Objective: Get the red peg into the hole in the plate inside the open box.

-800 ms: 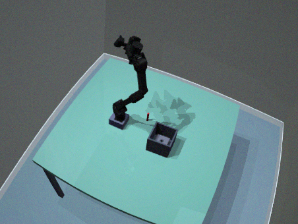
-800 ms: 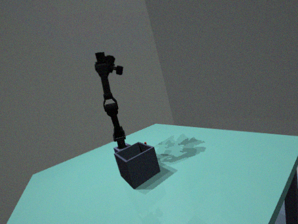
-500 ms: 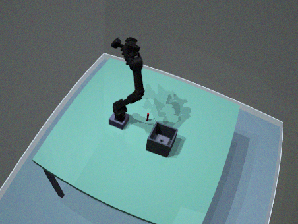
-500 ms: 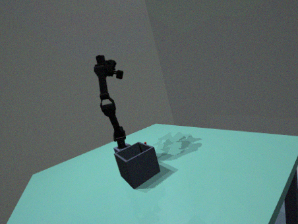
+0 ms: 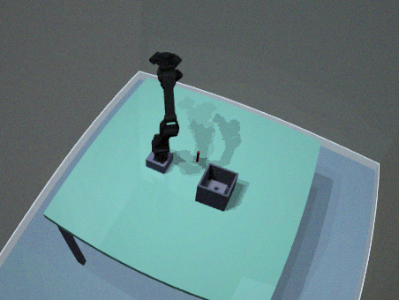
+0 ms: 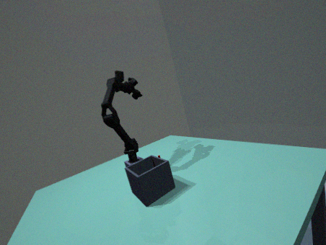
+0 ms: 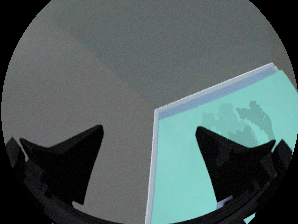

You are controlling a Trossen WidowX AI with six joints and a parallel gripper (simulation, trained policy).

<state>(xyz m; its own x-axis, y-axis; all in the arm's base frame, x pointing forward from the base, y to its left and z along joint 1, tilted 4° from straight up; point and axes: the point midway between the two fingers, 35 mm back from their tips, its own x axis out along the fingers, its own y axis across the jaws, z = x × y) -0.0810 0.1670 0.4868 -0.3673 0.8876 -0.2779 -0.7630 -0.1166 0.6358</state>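
The red peg lies 480 mm below my gripper tip, 270 mm ahead of it and 110 mm to the right of it. From my gripper tip the other things lie so: grey plate: 480 mm below, 440 mm ahead, 280 mm to the right.
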